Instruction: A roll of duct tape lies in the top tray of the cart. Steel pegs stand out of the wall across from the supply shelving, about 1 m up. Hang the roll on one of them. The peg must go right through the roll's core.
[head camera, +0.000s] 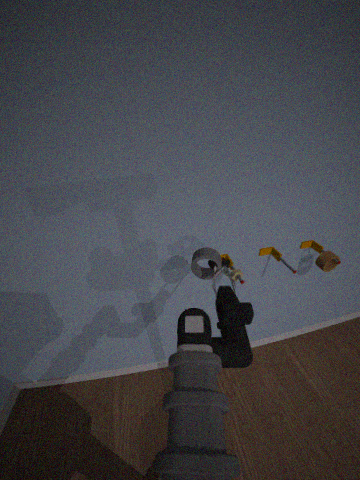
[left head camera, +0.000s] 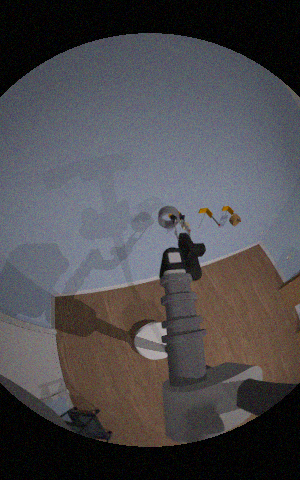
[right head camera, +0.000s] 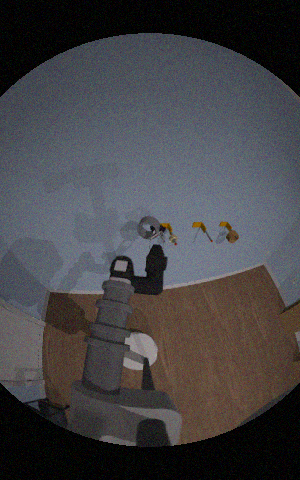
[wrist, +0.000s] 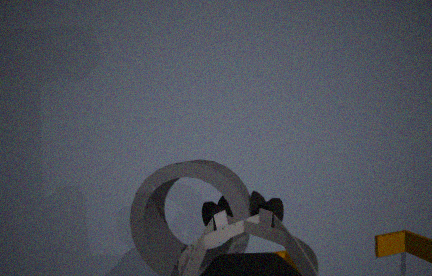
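Pixels of known places: gripper, between the fingertips: (head camera: 217, 258) (right head camera: 157, 225) (wrist: 241, 207); robot's base, origin of its link: (left head camera: 154, 339) (right head camera: 136, 349).
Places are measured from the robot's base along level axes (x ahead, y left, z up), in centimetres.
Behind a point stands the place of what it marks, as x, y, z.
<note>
The grey tape roll (head camera: 195, 265) @[56.7, -0.9, 113.2] (left head camera: 161, 218) @[58.1, -1.8, 112.0] (right head camera: 141, 227) @[57.7, -1.2, 113.0] (wrist: 142, 225) @[54.4, -0.5, 114.3] is upright, its core open towards the wall. My gripper (head camera: 219, 263) @[58.6, -8.8, 114.5] (left head camera: 177, 218) @[58.6, -8.8, 114.5] (right head camera: 157, 228) @[58.6, -8.8, 114.5] (wrist: 241, 207) @[58.6, -8.8, 114.5] is shut on the roll's right wall, one fingertip inside the core. The left peg's yellow bracket (right head camera: 166, 226) @[77.8, -15.4, 99.1] (wrist: 283, 255) @[77.9, -15.7, 101.1] is just right of the roll and partly hidden by the gripper. The middle peg (head camera: 286, 263) @[72.4, -43.2, 100.1] is bare, with its bracket (left head camera: 205, 211) @[82.7, -40.2, 98.8] (right head camera: 199, 224) @[83.0, -39.8, 99.7] (wrist: 390, 245) @[82.6, -37.2, 99.5] further right. The right peg's bracket (head camera: 311, 245) @[88.3, -65.0, 99.0] (left head camera: 227, 208) @[87.9, -64.7, 99.6] has a brown roll below it.
The brown roll (head camera: 327, 261) @[74.3, -64.7, 99.0] (left head camera: 235, 219) @[74.1, -65.3, 99.2] (right head camera: 232, 236) @[79.6, -70.4, 94.5] hangs on the right peg. Robot and roll shadows fall on the blue wall (head camera: 150, 125) @[72.6, 12.1, 156.0]. The dark cart (left head camera: 87, 422) (right head camera: 52, 412) stands at the lower left. A white disc (left head camera: 150, 341) @[-0.5, 4.6, 18.7] (right head camera: 145, 350) @[1.4, -9.0, 18.7] is low beneath the arm.
</note>
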